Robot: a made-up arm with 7 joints.
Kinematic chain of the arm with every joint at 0, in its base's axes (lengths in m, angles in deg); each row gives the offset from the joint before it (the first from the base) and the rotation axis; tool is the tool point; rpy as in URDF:
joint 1: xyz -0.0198 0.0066 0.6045 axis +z
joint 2: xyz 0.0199 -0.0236 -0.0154 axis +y
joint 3: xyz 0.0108 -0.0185 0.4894 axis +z
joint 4: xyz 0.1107 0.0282 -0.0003 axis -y
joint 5: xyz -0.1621 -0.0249 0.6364 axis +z
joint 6: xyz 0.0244 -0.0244 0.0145 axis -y
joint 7: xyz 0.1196 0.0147 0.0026 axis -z
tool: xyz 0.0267 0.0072 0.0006 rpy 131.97 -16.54 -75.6
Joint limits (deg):
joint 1: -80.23..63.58
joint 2: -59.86..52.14
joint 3: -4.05..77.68
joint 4: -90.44..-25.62
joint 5: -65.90..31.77
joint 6: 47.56..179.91
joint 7: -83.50..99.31
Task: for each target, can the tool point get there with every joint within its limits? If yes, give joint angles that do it. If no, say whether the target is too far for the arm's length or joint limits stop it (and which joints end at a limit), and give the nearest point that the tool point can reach.
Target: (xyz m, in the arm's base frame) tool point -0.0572 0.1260 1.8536
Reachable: yes | joints 38.01 -19.02 11.36 -41.35 -53.96 137.13 -12.07
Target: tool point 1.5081 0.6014 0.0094
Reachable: no: too far | nearest point 1.0593 0.4267 0.3360 | short by 0.582 m
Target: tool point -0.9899 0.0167 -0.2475
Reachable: no: joint limits stop it (at a limit: joint 1, joint 2, joint 3, joint 4, joint 5, joint 6) | nearest point -0.9302 0.0180 0.9741 | short by 1.223 m
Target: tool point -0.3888 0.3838 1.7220
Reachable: yes | joints 32.69 -20.21 63.05 -55.22 -45.60 121.66 58.74
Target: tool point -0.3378 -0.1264 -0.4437
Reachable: no: joint limits stop it (at a limit: joint 1, joint 2, joint 3, joint 4, joint 6) | nearest point 0.0240 -0.9749 0.2172 | short by 1.135 m
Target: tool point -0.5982 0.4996 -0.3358
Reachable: no: joint limits stop it (at a limit: joint 1, joint 2, joint 4, joint 6) | nearest point -0.1520 0.9968 0.4024 | short by 0.996 m
